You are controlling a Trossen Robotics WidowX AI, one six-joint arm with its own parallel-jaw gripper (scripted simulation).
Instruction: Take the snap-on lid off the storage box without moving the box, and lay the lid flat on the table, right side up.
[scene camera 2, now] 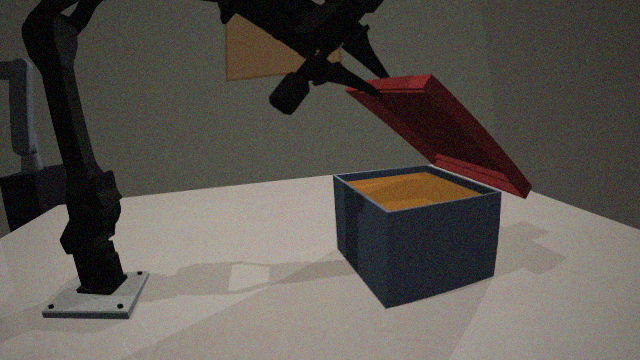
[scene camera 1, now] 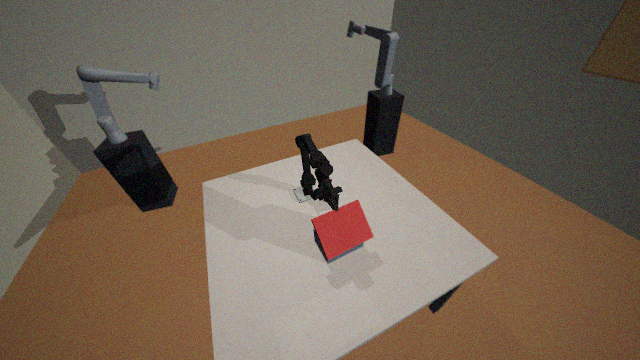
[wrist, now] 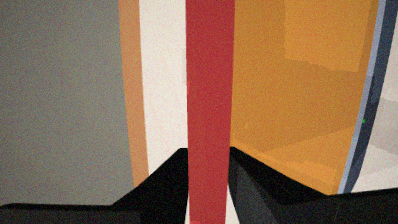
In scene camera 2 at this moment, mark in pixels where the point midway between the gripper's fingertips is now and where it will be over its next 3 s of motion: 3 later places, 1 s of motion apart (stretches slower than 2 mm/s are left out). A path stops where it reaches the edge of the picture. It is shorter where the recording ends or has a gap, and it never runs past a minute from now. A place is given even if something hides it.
My gripper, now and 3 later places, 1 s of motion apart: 385, 89; 390, 77; 405, 76; 425, 73
